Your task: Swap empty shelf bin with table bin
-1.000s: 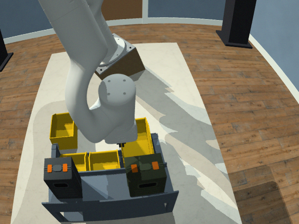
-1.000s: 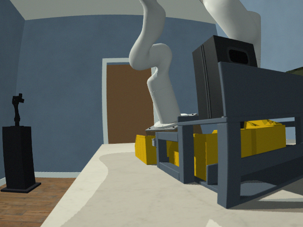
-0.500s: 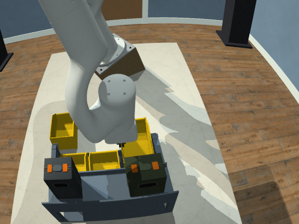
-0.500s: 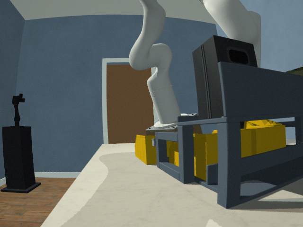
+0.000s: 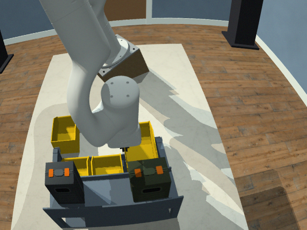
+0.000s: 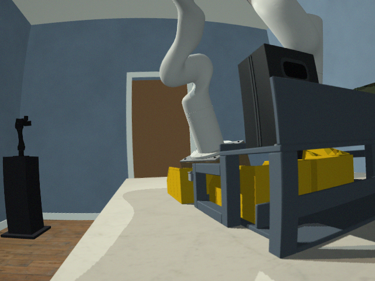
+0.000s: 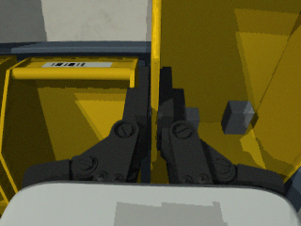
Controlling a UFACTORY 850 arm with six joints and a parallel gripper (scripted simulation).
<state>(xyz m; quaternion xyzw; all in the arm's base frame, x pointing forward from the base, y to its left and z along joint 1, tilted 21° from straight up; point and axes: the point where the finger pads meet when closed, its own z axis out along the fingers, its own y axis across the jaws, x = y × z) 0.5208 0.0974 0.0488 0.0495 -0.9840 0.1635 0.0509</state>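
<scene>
Right now my hand is 80 mm above the shelf lip, 70 mm to the left of it and 10 mm past it. Also, from my hand: dark grey case: 190 mm ahead, 160 mm to the right, 70 mm above; green case: 170 mm ahead, 70 mm to the left, 60 mm above.
</scene>
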